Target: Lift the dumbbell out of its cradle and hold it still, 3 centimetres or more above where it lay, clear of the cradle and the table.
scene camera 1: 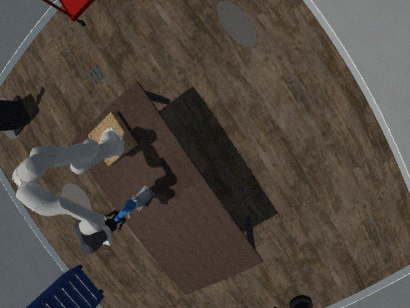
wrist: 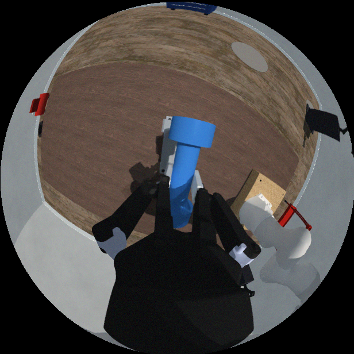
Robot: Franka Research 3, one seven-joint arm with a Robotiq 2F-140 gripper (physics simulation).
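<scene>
The blue dumbbell (scene camera 1: 130, 205) (wrist: 185, 160) is held between the black fingers. One round end points away from the gripper in the wrist view; the other lies partly hidden at the fingers. My gripper (scene camera 1: 119, 219) (wrist: 181, 174) is shut on its handle part near the closer end. The light grey cradle (scene camera 1: 145, 195) (wrist: 166, 150) stands on the brown table (scene camera 1: 185, 240) (wrist: 110, 100). The dumbbell appears raised over the cradle and offset toward the lower left in the scene view. The exact height and any gap are hard to tell.
The white arm's base stands on a wooden block (scene camera 1: 111, 122) (wrist: 257, 185) at the table's side. The arm's links bend round outside the near long edge. Dark arm shadows fall beside the cradle. A blue slatted object (scene camera 1: 70, 290) stands on the floor.
</scene>
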